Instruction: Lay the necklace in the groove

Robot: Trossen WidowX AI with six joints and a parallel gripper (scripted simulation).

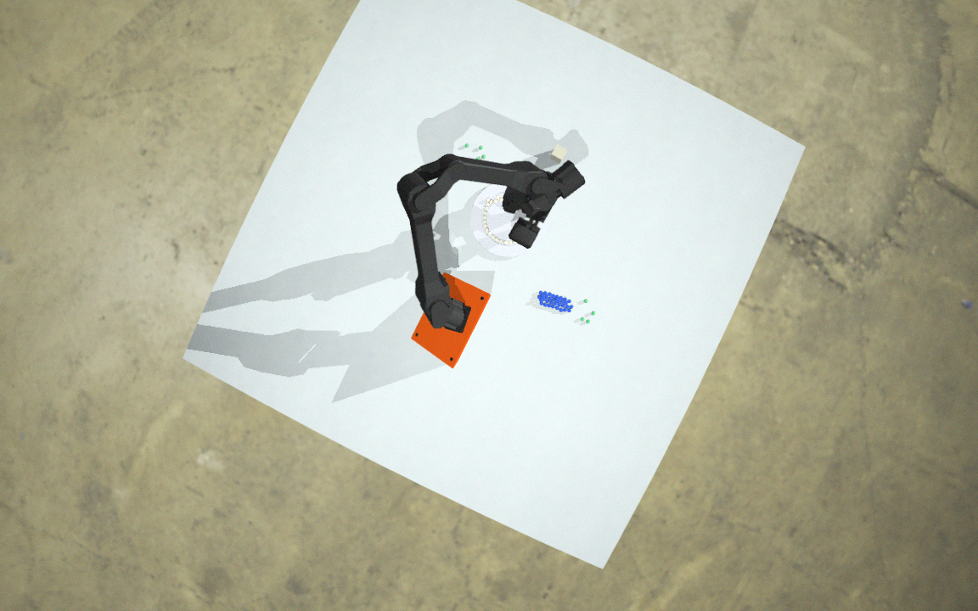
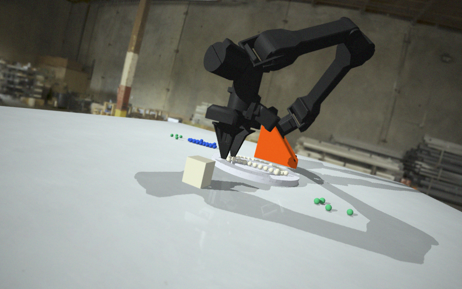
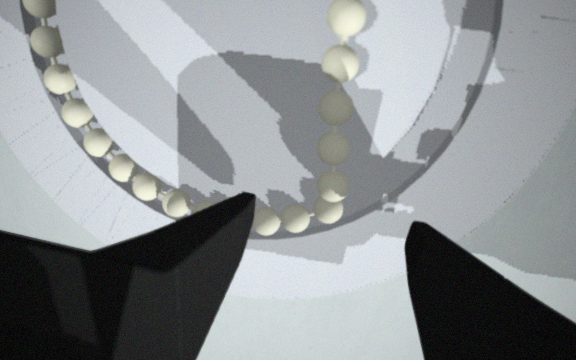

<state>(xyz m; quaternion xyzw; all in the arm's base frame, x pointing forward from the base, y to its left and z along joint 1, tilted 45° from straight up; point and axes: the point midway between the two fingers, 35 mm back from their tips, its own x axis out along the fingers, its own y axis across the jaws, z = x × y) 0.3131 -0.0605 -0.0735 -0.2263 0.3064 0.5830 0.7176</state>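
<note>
Now: gripper tip 60 mm to the right of the round bead board, 30 mm past it and 10 mm above it. Also, from my gripper tip: cream cube 180 mm ahead, 10 mm to the right.
</note>
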